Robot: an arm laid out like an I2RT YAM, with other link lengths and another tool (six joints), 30 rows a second.
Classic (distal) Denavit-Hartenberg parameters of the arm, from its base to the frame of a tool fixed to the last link. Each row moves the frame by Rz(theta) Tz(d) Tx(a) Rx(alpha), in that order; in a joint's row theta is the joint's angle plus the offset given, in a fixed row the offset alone. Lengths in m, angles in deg.
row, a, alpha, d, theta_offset
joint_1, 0.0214, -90, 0.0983, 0
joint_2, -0.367, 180, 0, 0
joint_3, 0.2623, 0, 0, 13.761
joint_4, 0.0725, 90, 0.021, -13.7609
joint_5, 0, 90, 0.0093, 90
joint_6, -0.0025, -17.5, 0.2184, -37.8
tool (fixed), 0, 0, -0.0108, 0
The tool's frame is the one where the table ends.
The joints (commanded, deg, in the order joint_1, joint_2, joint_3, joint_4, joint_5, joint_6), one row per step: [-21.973 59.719 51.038 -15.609 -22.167 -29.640]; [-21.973 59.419 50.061 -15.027 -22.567 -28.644]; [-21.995 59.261 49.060 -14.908 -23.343 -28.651]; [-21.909 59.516 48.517 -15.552 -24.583 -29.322]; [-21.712 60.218 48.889 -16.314 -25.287 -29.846]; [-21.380 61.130 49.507 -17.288 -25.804 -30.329]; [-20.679 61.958 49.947 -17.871 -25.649 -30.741]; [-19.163 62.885 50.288 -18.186 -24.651 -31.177]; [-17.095 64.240 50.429 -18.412 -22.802 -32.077]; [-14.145 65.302 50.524 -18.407 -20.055 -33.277]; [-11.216 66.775 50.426 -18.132 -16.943 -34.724]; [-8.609 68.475 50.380 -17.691 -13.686 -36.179]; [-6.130 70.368 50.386 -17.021 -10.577 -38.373]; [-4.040 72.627 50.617 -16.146 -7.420 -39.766]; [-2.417 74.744 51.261 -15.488 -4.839 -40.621]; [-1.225 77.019 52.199 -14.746 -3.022 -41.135]
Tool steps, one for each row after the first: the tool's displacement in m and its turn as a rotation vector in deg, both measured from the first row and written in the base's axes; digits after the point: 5 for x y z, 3 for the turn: [-0.00144 0.00204 -0.00415 1.108 0.064 -0.015]; [-0.00343 0.00548 -0.01099 1.674 0.620 0.665]; [-0.00481 0.01095 -0.01882 2.098 1.728 2.121]; [-0.00328 0.01401 -0.02191 2.327 2.589 3.149]; [-0.00099 0.01694 -0.02496 2.593 3.639 4.127]; [0.00189 0.01959 -0.02808 2.513 4.542 4.853]; [0.00624 0.02389 -0.03229 1.971 5.544 5.663]; [0.01208 0.02837 -0.04097 0.754 7.164 6.498]; [0.01794 0.03554 -0.04828 -1.447 8.452 7.593]; [0.02483 0.04147 -0.05874 -4.045 10.057 8.526]; [0.03237 0.04521 -0.06951 -6.814 11.667 9.081]; [0.04069 0.04907 -0.08007 -10.278 13.077 10.051]; [0.05082 0.05064 -0.09026 -13.128 14.497 10.258]; [0.06100 0.05175 -0.09689 -15.286 15.536 10.217]; [0.07263 0.05310 -0.10192 -16.766 16.270 10.207]
